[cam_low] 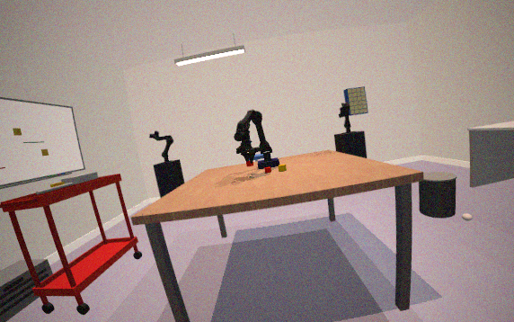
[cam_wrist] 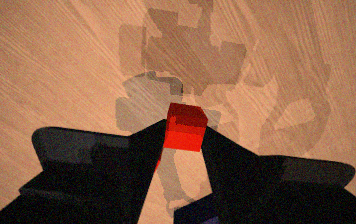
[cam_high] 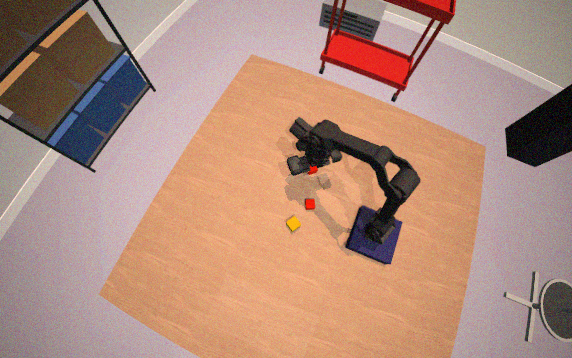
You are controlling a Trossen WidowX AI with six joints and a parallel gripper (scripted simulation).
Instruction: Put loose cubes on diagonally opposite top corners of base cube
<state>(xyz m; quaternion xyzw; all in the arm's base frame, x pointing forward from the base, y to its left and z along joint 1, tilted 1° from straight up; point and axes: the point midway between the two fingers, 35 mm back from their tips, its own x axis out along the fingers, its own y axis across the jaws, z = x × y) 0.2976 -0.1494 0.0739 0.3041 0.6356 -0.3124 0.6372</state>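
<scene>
The yellow base cube lies 210 mm to the left of my gripper tip and 70 mm below it.
</scene>
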